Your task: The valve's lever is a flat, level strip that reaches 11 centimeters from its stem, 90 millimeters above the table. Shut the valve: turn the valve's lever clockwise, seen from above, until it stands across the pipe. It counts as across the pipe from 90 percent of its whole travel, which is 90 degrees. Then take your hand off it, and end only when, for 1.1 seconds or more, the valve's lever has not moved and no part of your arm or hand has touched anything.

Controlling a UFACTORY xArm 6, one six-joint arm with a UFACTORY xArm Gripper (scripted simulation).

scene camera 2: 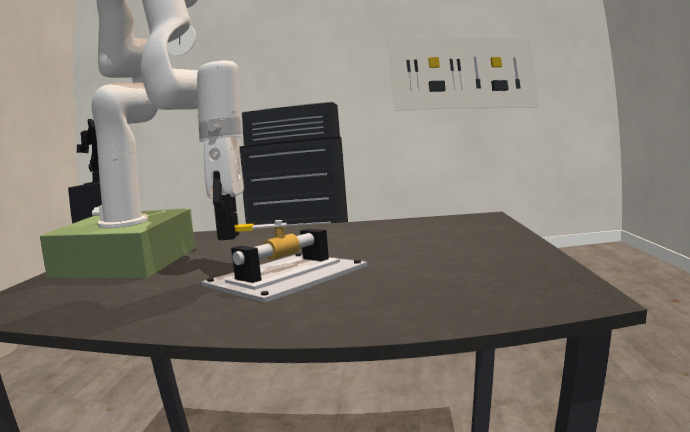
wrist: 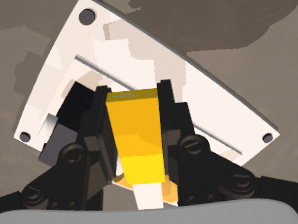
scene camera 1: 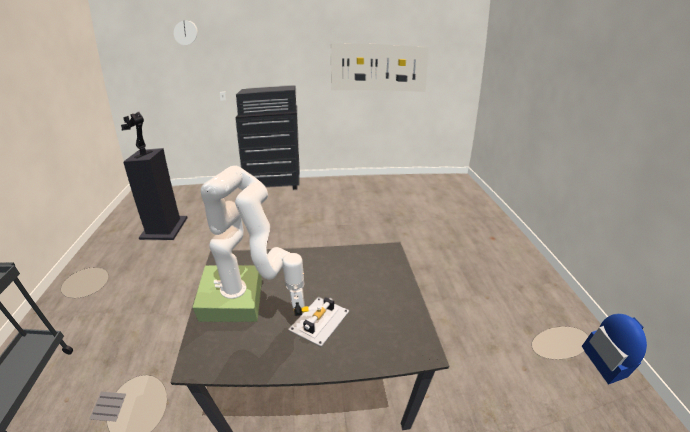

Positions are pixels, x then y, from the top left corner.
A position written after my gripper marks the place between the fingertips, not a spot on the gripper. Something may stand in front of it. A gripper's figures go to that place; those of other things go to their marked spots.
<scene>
My gripper (wrist: pixel 136 104) is 0.13 m from the lens. A valve (wrist: pixel 134 114): 0.11 m from the lens.
</scene>
